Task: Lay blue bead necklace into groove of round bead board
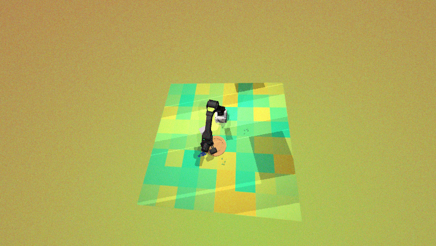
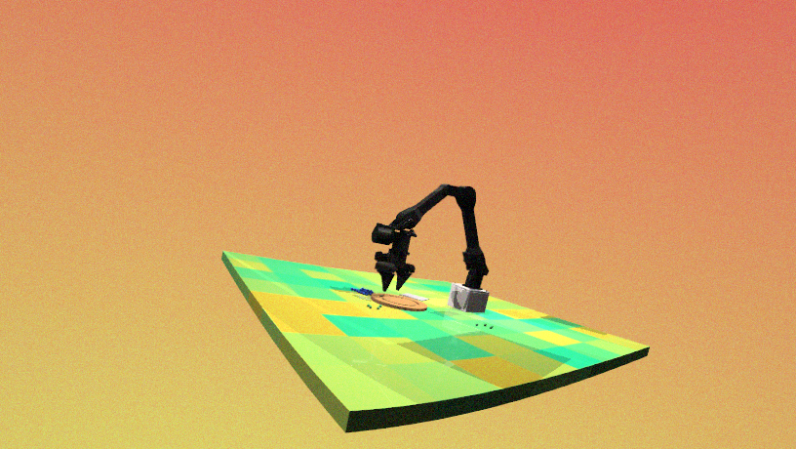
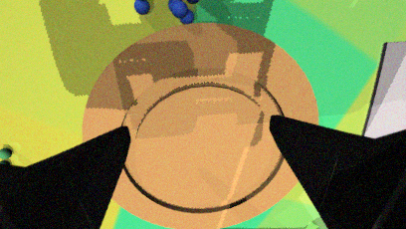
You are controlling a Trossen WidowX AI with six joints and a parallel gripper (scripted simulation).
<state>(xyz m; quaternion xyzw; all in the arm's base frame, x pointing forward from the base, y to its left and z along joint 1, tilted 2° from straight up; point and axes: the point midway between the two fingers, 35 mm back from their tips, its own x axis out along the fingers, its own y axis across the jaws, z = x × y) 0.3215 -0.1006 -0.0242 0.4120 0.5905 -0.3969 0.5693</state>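
The round bead board lies 40 mm to the left of my gripper tip, 30 mm below it and 20 mm behind it. Round my gripper tip: flat grey piece: 190 mm behind, 70 mm to the right, 40 mm below.
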